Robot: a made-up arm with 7 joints.
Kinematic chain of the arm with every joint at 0, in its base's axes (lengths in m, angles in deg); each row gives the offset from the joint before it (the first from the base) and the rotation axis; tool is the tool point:
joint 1: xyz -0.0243 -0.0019 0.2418 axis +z
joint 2: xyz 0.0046 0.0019 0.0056 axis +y
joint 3: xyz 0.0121 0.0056 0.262 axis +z
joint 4: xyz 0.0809 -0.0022 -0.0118 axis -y
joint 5: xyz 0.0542 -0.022 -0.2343 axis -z
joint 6: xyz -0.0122 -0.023 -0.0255 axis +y
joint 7: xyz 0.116 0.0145 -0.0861 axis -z
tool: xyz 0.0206 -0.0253 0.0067
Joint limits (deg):
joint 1: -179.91..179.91
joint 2: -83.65..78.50
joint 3: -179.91..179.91
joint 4: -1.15..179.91
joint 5: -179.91..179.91
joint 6: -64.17..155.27
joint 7: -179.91..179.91
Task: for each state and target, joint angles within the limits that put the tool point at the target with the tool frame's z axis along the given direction. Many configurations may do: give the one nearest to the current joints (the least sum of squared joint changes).
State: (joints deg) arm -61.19 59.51 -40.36 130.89 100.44 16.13 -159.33
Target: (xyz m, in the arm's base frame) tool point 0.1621 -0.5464 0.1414 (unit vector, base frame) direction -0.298 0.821 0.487
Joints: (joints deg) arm -44.56 67.68 -28.19 121.55 137.67 1.95 -160.75
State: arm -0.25 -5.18 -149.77 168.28 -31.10 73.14 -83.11
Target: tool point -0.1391 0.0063 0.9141 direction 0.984 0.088 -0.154
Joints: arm -4.38 -2.52 -151.12 178.13 -19.45 76.89 -66.99
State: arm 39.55 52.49 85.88 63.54 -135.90 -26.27 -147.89
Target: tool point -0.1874 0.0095 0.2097 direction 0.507 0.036 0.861
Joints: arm 28.18 22.18 125.94 12.23 -116.16 2.38 -134.20
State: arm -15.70 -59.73 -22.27 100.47 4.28 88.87 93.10
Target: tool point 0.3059 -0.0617 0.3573 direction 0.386 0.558 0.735
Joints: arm 2.51 -17.22 2.87 48.15 -30.74 94.93 94.47
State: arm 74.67 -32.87 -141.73 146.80 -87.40 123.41 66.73
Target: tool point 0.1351 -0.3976 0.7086 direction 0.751 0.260 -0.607
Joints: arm 90.54 -13.25 -140.93 115.60 -139.15 94.18 68.56
